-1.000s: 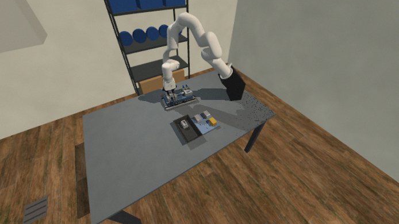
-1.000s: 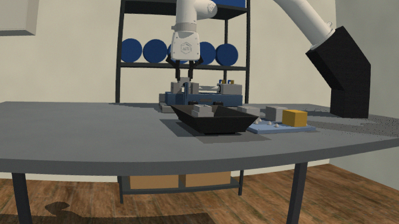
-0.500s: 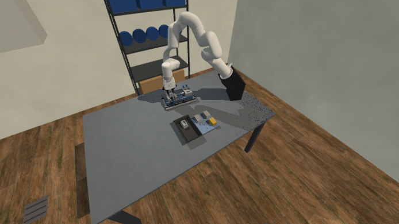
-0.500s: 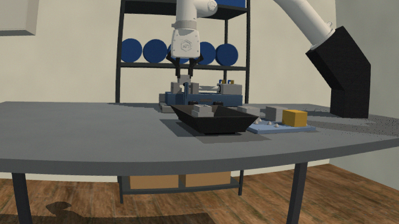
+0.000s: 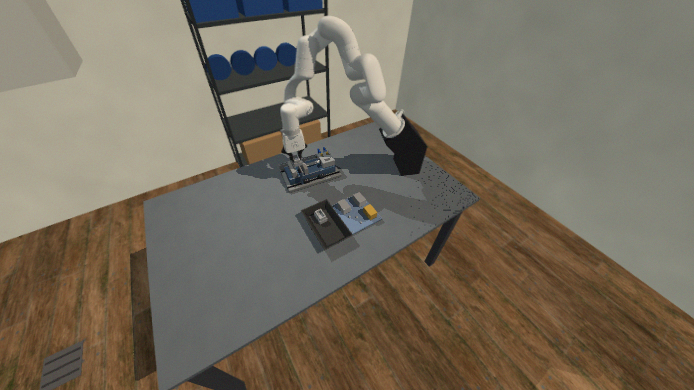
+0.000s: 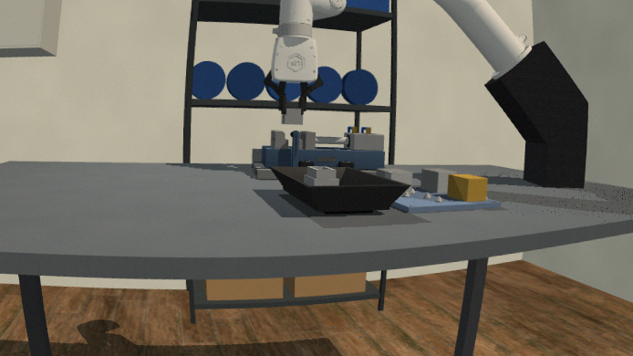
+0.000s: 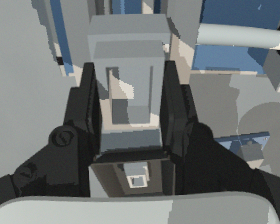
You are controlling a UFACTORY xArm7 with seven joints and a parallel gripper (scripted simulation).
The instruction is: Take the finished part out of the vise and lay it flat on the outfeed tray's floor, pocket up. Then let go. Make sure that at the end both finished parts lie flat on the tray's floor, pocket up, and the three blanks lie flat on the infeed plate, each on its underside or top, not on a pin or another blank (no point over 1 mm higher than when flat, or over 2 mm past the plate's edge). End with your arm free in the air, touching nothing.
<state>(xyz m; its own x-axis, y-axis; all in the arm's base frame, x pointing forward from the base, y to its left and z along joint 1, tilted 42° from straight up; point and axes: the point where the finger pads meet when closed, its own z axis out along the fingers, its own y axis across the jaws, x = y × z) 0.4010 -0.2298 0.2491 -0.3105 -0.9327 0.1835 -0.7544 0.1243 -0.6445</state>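
My hand is 11 cm above the blue vise, 6 cm past it and 3 cm to the right of it. The rest, counted from my hand: yellow block 45 cm to the left, 13 cm below, 6 cm behind; then blue fixture plate 39 cm to the left, 15 cm below, 3 cm behind.
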